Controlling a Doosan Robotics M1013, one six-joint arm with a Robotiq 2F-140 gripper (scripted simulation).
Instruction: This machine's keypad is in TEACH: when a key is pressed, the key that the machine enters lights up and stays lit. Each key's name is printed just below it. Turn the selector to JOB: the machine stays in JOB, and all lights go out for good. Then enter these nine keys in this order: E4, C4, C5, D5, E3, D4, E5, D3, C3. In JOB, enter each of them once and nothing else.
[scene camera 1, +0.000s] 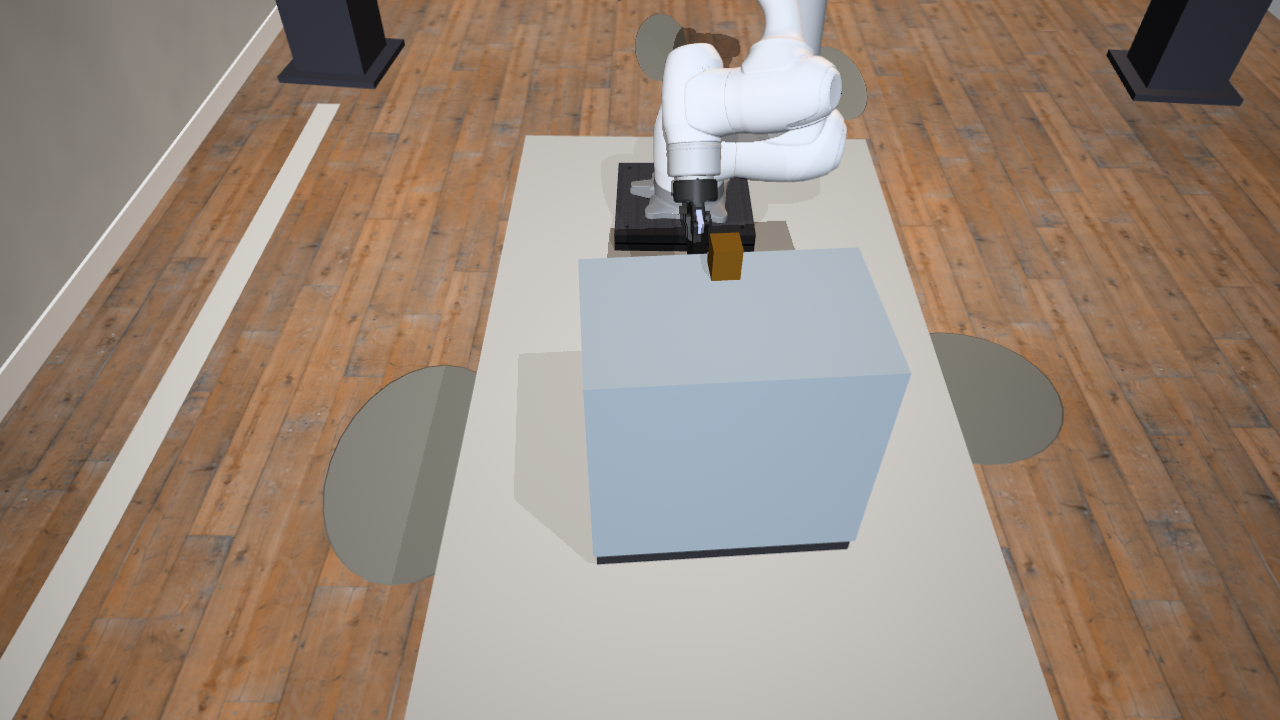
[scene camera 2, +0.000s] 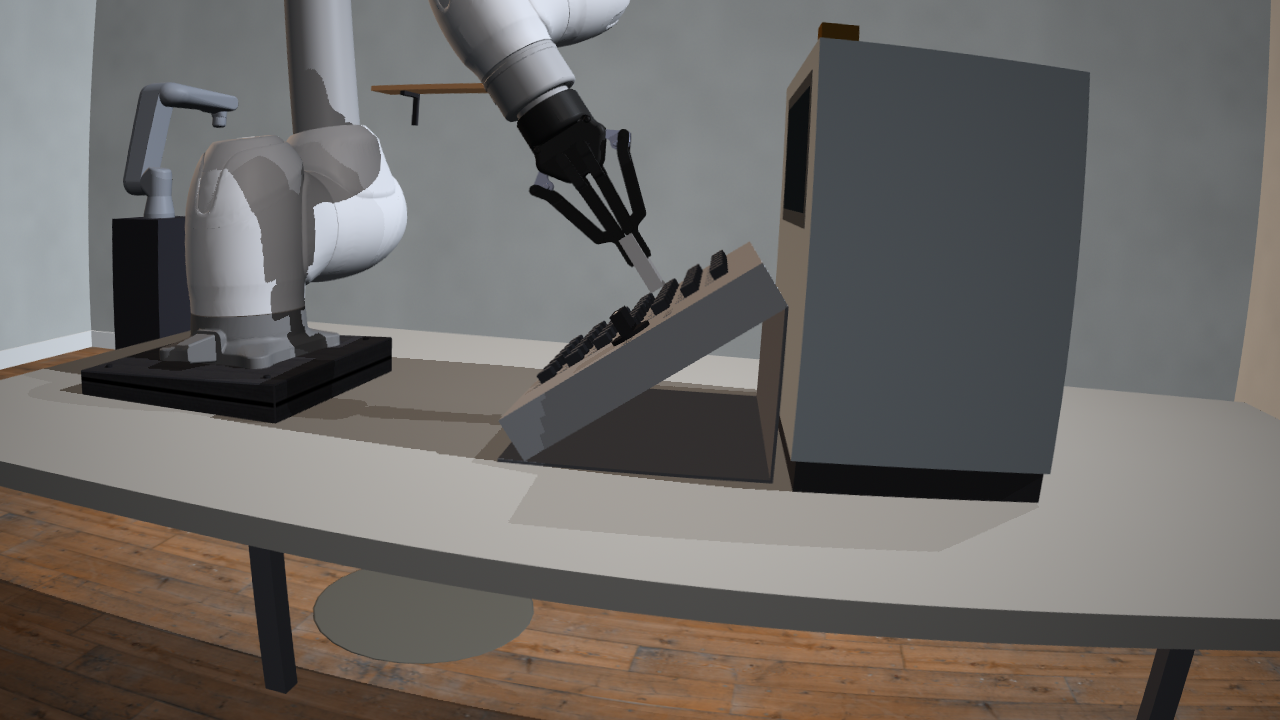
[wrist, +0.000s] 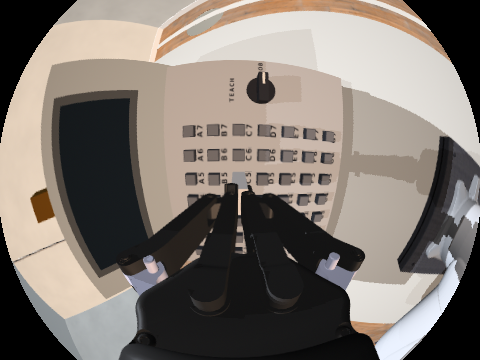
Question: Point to a sloping keypad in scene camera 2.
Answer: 672, 433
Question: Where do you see a machine cabinet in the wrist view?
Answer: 102, 129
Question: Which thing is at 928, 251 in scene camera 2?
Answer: A machine cabinet.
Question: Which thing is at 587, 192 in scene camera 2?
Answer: The gripper.
